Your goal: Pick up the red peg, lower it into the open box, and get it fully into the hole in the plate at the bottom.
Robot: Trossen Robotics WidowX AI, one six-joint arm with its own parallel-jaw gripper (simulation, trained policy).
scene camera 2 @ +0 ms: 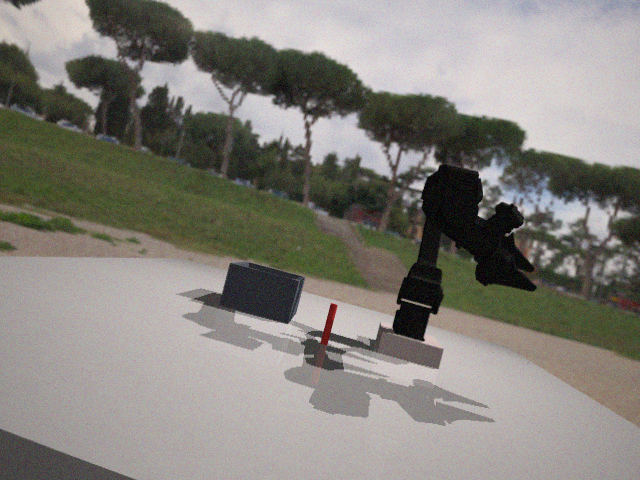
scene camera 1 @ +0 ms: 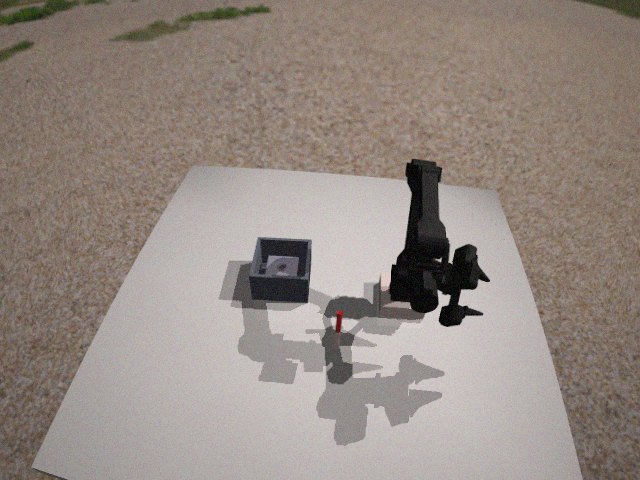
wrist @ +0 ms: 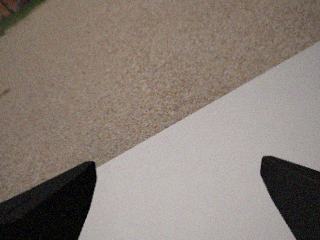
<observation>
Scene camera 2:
my gripper: 533,279
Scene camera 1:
my gripper: 485,297
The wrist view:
my gripper: 179,167
</observation>
